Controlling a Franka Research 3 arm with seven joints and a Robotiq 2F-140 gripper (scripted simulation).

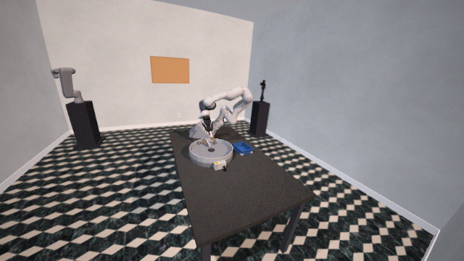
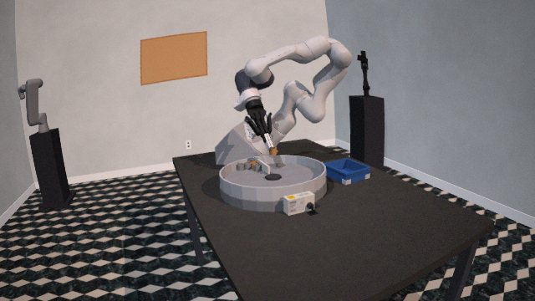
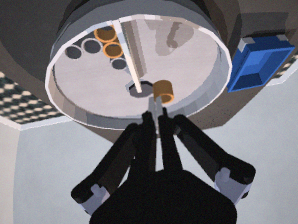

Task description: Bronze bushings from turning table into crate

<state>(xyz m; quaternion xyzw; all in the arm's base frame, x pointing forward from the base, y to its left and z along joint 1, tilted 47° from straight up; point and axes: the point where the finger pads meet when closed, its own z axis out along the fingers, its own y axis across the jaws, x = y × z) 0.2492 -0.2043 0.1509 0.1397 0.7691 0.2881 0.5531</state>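
Right now my hand is 110 mm short of the blue crate, 320 mm to the right of it and 150 mm above it. Round my hand: round grey turning table 110 mm ahead, 20 mm to the right, 120 mm below.
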